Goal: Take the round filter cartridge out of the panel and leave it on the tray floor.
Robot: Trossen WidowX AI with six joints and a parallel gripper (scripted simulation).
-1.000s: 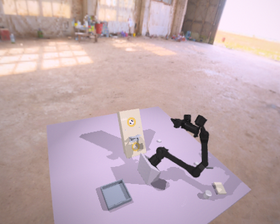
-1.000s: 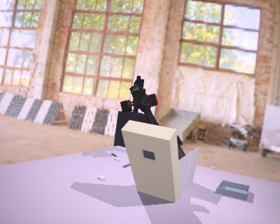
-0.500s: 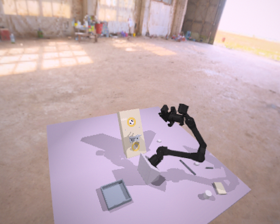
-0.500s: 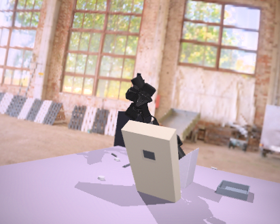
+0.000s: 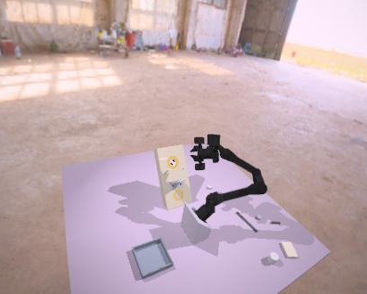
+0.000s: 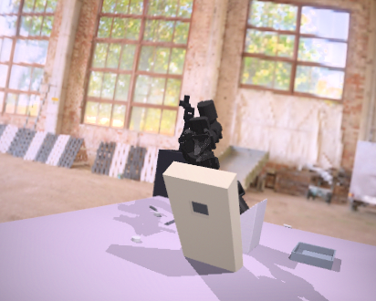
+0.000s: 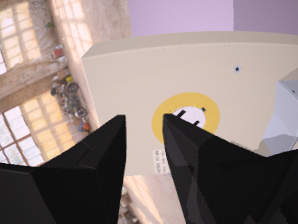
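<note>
My gripper tip is 10 cm above the round filter cartridge, 9 cm to the right of it and 6 cm short of it. Also, from my gripper tip: tan block (59 cm behind, 40 cm to the right, 31 cm below); beige service panel (17 cm below, 8 cm to the left, 2 cm ahead); tray (39 cm behind, 33 cm to the left, 31 cm below).
</note>
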